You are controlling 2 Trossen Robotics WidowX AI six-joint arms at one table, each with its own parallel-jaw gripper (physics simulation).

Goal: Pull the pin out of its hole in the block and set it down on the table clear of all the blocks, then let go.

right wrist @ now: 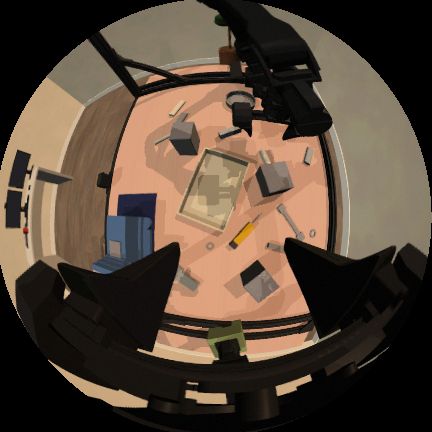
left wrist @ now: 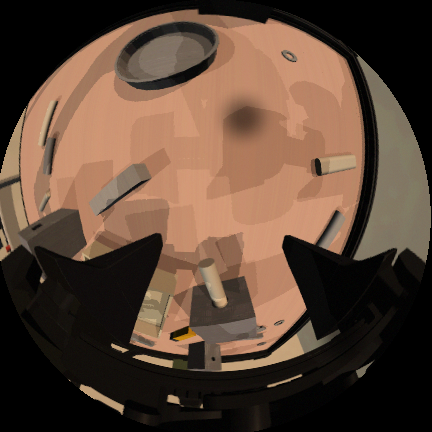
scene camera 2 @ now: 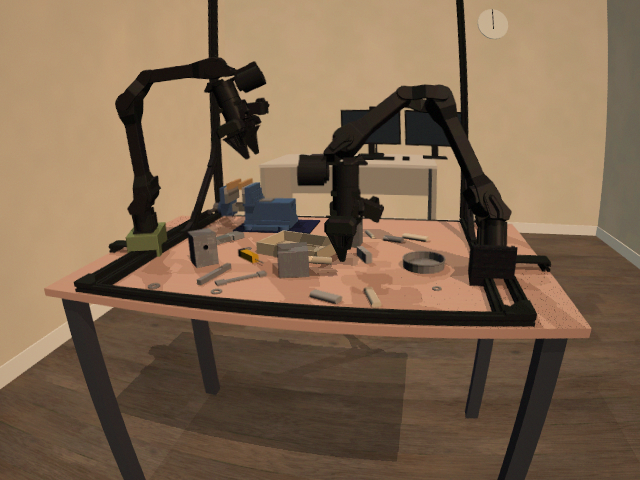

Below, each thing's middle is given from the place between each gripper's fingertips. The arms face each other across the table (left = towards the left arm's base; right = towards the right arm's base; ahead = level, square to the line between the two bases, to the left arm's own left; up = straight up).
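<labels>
The cream pin (left wrist: 207, 267) is 2 cm below my left hand and 7 cm to the right of my left hand. The round dish (scene camera 2: 424, 262) is 3 cm below my left hand, 17 cm to the left of my left hand and 8 cm behind my left hand, while the shallow tray (right wrist: 212, 190) is 3 cm below my left hand, 16 cm to the right of my left hand and 12 cm behind my left hand.
My right hand is 24 cm above the shallow tray, 5 cm past the shallow tray and 10 cm to the right of the shallow tray. The cream pin is 23 cm below my right hand, 8 cm ahead of my right hand and 18 cm to the left of my right hand. The round dish is 25 cm below my right hand and 42 cm to the left of my right hand.
</labels>
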